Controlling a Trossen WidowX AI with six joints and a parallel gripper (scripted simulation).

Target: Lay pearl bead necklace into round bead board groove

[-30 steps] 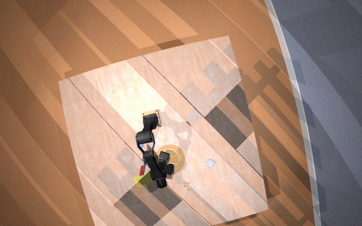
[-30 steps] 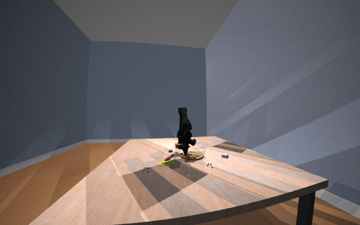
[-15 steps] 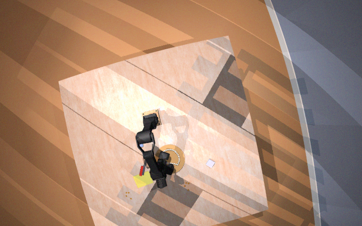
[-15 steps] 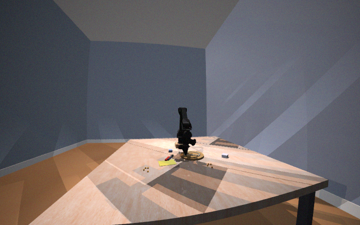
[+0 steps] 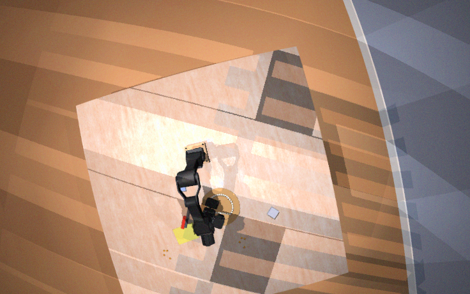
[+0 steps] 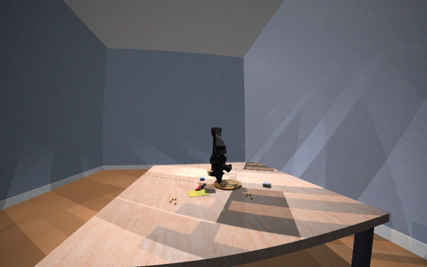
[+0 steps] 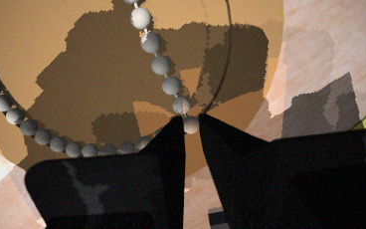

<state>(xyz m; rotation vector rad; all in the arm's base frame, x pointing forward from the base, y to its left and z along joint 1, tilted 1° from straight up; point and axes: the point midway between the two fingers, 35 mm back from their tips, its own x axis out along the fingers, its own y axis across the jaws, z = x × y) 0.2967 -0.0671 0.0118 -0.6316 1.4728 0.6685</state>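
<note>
The round bead board is 60 mm to the left of my gripper tip and 10 mm below it. Also, from my gripper tip: blue block (180 mm behind, 80 mm to the right, 10 mm below); yellow note (60 mm ahead, 170 mm to the right, 20 mm below); red marker (10 mm behind, 140 mm to the right, 20 mm below).
</note>
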